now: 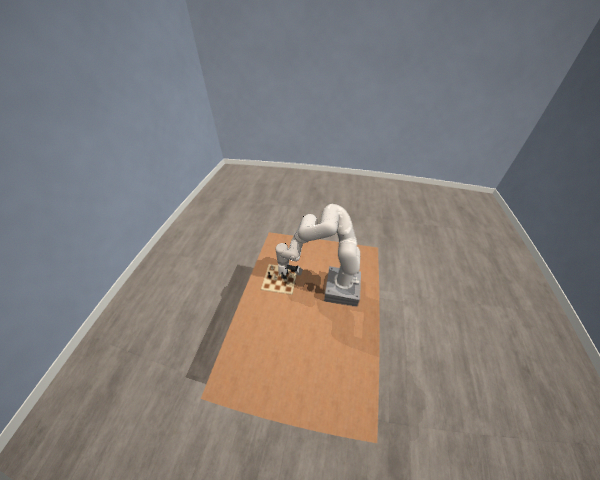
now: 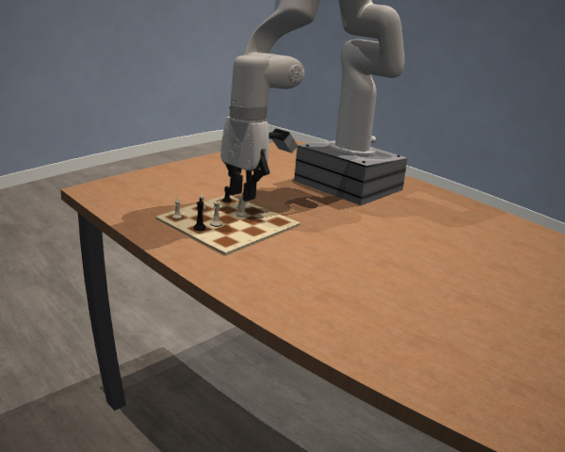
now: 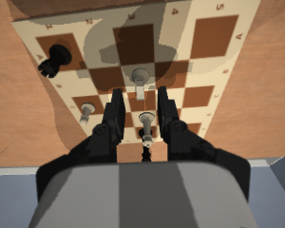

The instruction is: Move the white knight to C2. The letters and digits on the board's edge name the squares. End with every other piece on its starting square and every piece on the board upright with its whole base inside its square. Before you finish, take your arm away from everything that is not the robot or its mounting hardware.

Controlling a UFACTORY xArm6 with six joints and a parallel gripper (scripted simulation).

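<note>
Right now my hand is 5 cm above the pale chess piece. Round my hand: black rook: 8 cm to the right, 4 cm below, 4 cm behind; chessboard: 6 cm below, 4 cm ahead; small white piece: 8 cm to the right, 5 cm below, 4 cm ahead.
</note>
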